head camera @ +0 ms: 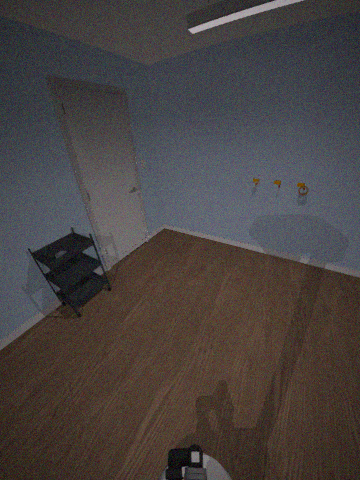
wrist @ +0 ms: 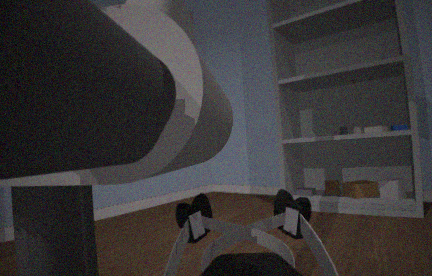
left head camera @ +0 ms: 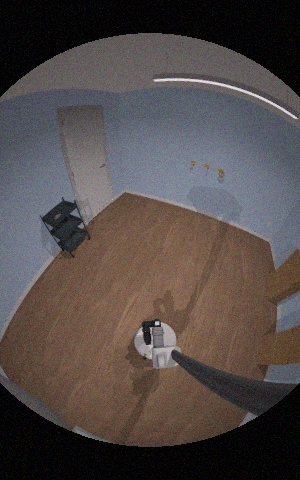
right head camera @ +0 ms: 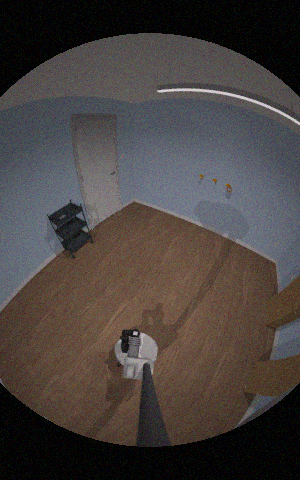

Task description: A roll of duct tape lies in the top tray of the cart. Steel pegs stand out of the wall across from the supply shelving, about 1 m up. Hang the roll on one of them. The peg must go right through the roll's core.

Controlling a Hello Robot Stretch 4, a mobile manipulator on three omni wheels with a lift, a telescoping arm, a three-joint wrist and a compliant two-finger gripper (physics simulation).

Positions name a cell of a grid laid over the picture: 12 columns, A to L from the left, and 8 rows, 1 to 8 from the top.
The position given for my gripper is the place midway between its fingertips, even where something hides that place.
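Note:
You'd see my gripper (wrist: G7) in the wrist view. The head camera shows me a dark three-tier cart (head camera: C5), and I also see the dark three-tier cart in the left head camera view (left head camera: C4) and in the right head camera view (right head camera: C4). There's a pale door (head camera: D2) as well, and that pale door is there for me in the left head camera view (left head camera: D3) and in the right head camera view (right head camera: D3) too.

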